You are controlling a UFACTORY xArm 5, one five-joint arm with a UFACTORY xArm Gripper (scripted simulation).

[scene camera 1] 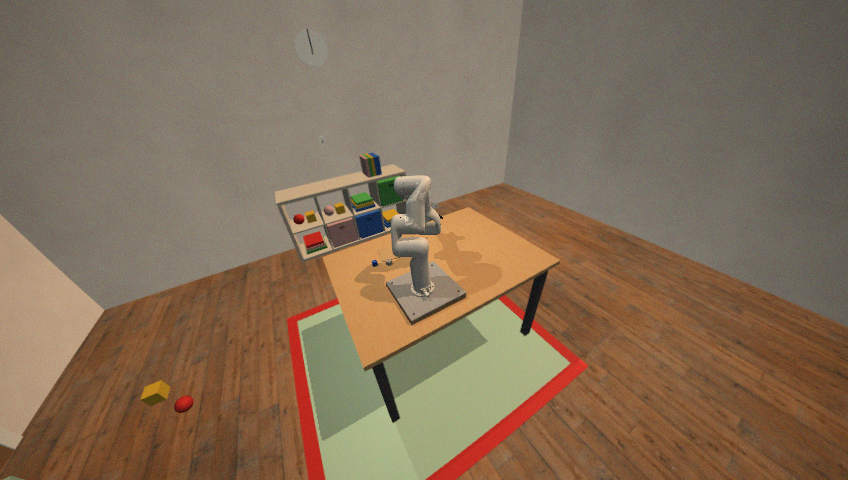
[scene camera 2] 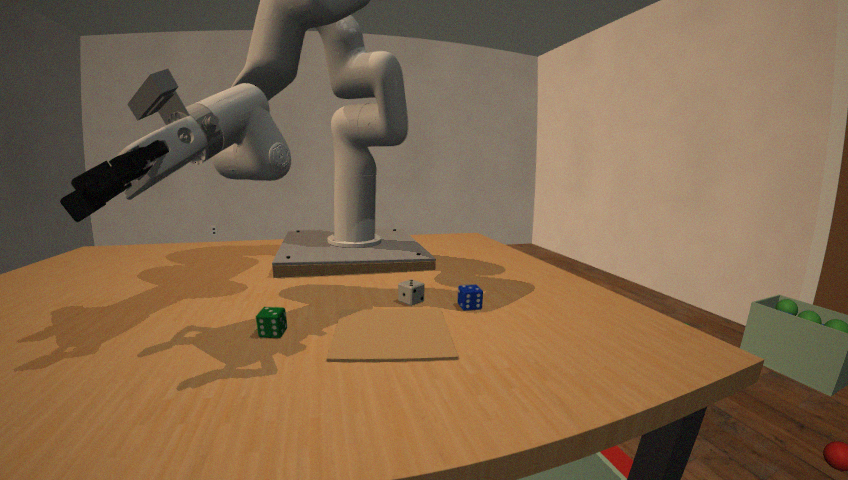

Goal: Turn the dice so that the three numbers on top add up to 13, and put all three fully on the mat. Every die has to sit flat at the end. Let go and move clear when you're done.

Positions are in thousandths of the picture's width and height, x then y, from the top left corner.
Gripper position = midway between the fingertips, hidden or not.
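Looking through scene camera 2, I see a green die (scene camera 2: 320,670), and my gripper (scene camera 2: 87,426) is there as well.
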